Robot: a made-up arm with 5 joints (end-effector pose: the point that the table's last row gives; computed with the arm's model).
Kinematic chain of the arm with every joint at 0, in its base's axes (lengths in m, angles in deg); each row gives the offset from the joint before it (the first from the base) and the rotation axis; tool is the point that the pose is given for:
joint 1: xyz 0 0 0.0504 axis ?
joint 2: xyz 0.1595 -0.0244 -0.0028 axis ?
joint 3: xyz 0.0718 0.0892 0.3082 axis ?
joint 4: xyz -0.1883 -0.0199 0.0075 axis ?
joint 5: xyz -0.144 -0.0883 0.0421 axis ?
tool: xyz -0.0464 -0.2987 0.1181
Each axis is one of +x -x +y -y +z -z.
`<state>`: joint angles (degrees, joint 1 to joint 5).
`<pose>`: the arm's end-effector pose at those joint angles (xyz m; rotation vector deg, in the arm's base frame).
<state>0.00 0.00 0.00 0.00 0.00</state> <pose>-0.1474 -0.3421 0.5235 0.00 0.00 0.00</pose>
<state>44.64 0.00 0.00 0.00 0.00</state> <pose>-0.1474 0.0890 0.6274 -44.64 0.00 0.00</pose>
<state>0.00 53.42 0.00 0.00 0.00</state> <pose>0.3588 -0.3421 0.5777 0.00 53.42 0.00</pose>
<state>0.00 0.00 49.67 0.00 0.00</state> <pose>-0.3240 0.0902 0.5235 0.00 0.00 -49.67</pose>
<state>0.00 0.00 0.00 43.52 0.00</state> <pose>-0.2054 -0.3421 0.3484 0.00 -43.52 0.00</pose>
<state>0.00 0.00 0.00 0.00 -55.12</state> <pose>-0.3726 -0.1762 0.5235 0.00 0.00 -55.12</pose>
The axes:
joint 1: -x
joint 2: +y
joint 3: -z
joint 4: -y
joint 5: +z

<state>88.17 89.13 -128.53 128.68 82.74</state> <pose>0.4966 -0.4759 0.1676 5.30 -56.42 63.59</pose>
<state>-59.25 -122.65 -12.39 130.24 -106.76</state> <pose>0.2343 -0.0261 0.1564 -58.34 91.63 -31.85</pose>
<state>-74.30 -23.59 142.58 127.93 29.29</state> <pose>0.1444 -0.0379 0.6350 -65.38 30.87 -64.70</pose>
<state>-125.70 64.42 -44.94 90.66 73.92</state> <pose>0.5559 0.0433 -0.3484 110.85 -118.19 -11.81</pose>
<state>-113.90 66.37 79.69 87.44 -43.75</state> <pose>-0.0088 -0.3611 0.2974 31.35 18.57 -65.39</pose>
